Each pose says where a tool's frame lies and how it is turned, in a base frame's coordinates. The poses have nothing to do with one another.
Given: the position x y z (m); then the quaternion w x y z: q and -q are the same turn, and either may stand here.
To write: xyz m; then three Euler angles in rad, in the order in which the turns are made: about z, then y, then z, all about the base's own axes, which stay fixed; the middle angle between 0 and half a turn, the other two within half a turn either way. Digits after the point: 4 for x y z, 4 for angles.
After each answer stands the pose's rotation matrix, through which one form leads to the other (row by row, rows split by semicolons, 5 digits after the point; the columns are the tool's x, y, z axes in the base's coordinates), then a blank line. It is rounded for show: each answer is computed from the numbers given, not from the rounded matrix.
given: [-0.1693 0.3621 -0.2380 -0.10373 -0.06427 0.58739 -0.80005]
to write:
[-0.1693 0.3621 -0.2380 -1.8087 1.2643 -1.5907]
-0.97022 -0.24148 -0.01902; 0.09048 -0.28842 -0.95322; 0.22470 -0.92655 0.30168

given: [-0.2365 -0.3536 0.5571 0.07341 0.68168 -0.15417 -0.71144]
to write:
[-0.2365 -0.3536 0.5571 0.3252 1.5477 3.0220]
-0.05984 -0.10574 -0.99259; -0.31465 -0.94168 0.11928; -0.94732 0.31945 0.02308

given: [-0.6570 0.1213 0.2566 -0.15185 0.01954 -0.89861 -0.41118]
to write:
[-0.6570 0.1213 0.2566 1.1953 2.2341 1.2388]
-0.95312 -0.15999 0.25684; 0.08976 0.66110 0.74491; -0.28897 0.73304 -0.61575

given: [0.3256 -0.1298 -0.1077 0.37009 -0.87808 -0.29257 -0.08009]
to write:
[0.3256 -0.1298 -0.1077 -2.1055 2.3649 1.6793]
0.81598 0.57308 -0.07590; 0.45452 -0.55487 0.69680; 0.35720 -0.60307 -0.71324

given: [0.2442 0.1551 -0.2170 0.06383 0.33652 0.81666 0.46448]
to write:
[0.2442 0.1551 -0.2170 1.8251 2.1656 1.0434]
-0.76536 0.49035 0.41687; 0.60894 0.34202 0.71569; 0.20836 0.80161 -0.56037

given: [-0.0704 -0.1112 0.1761 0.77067 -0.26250 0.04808 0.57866]
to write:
[-0.0704 -0.1112 0.1761 -0.7456 0.5403 2.0337]
0.32568 -0.91716 -0.22969; 0.86667 0.19249 0.46025; -0.37791 -0.34896 0.85756

